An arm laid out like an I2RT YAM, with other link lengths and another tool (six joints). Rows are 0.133 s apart.
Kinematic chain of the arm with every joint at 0, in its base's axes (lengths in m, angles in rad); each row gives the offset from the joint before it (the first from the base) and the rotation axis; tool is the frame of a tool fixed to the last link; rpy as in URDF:
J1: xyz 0 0 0.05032 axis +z
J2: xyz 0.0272 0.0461 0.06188 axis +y
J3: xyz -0.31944 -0.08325 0 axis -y
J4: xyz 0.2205 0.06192 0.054 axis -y
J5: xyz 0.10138 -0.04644 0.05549 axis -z
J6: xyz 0.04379 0 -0.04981 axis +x
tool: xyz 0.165 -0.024 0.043 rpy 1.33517 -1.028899 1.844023
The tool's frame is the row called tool.
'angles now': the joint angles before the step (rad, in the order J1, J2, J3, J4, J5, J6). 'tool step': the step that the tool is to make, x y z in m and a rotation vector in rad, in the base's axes. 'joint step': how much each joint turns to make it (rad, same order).
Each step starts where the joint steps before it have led.
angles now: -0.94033, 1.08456, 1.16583, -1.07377, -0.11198, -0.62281
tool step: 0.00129, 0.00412, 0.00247, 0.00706, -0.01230, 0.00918
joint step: -0.00002, -0.00618, 0.00608, -0.01071, -0.01683, 0.00001
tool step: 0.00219, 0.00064, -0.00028, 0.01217, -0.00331, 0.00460
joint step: 0.00000, 0.00921, 0.00772, -0.00619, -0.01076, 0.00152
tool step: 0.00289, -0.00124, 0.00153, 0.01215, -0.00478, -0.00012
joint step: 0.00001, 0.01531, 0.01685, -0.00766, -0.00922, 0.00611
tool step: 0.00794, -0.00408, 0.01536, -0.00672, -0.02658, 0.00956
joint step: 0.00000, 0.02143, 0.05502, -0.01224, -0.01989, 0.00155
